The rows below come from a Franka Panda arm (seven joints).
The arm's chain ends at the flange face. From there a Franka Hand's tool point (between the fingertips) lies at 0.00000 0.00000 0.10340 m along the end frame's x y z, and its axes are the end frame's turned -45 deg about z.
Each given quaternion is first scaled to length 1.
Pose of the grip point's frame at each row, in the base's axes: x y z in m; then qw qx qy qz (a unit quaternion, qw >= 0):
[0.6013, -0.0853, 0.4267, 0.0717, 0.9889, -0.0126, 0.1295]
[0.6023, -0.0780, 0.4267, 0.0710, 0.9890, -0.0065, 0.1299]
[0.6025, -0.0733, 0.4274, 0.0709, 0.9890, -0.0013, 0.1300]
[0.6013, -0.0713, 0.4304, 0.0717, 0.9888, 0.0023, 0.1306]
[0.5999, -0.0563, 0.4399, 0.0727, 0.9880, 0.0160, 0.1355]
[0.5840, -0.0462, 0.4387, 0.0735, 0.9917, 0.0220, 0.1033]
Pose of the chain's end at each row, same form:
[0.5750, -0.0703, 0.5256, 0.0167, 0.9088, -0.3901, 0.1471]
[0.5758, -0.0633, 0.5256, 0.0159, 0.9112, -0.3845, 0.1472]
[0.5759, -0.0588, 0.5263, 0.0158, 0.9132, -0.3797, 0.1472]
[0.5746, -0.0567, 0.5292, 0.0163, 0.9144, -0.3763, 0.1481]
[0.5720, -0.0419, 0.5384, 0.0153, 0.9189, -0.3633, 0.1530]
[0.5625, -0.0316, 0.5388, 0.0284, 0.9246, -0.3592, 0.1236]

